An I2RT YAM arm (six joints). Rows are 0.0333 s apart.
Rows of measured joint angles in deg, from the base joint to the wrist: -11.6, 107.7, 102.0, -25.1, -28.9, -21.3; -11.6, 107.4, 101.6, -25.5, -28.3, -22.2; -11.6, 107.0, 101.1, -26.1, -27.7, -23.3; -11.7, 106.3, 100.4, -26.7, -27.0, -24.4; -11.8, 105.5, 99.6, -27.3, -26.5, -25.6; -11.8, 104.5, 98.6, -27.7, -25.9, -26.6; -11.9, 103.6, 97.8, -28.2, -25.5, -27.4; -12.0, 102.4, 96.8, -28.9, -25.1, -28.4; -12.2, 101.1, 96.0, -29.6, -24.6, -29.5; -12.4, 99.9, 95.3, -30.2, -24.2, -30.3; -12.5, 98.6, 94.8, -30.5, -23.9, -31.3; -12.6, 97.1, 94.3, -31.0, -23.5, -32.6; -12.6, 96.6, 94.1, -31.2, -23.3, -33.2; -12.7, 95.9, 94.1, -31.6, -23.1, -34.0; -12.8, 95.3, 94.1, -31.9, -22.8, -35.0; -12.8, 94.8, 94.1, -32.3, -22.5, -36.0
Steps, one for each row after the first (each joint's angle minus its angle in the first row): 0.0, -0.3, -0.4, -0.4, 0.6, -0.9; 0.0, -0.7, -0.9, -1.0, 1.2, -2.0; -0.1, -1.4, -1.6, -1.6, 1.9, -3.1; -0.2, -2.2, -2.4, -2.2, 2.4, -4.3; -0.2, -3.2, -3.4, -2.6, 3.0, -5.3; -0.3, -4.1, -4.2, -3.1, 3.4, -6.1; -0.4, -5.3, -5.2, -3.8, 3.8, -7.1; -0.6, -6.6, -6.0, -4.5, 4.3, -8.2; -0.8, -7.8, -6.7, -5.1, 4.7, -9.0; -0.9, -9.1, -7.2, -5.4, 5.0, -10.0; -1.0, -10.6, -7.7, -5.9, 5.4, -11.3; -1.0, -11.1, -7.9, -6.1, 5.6, -11.9; -1.1, -11.8, -7.9, -6.5, 5.8, -12.7; -1.2, -12.4, -7.9, -6.8, 6.1, -13.7; -1.2, -12.9, -7.9, -7.2, 6.4, -14.7
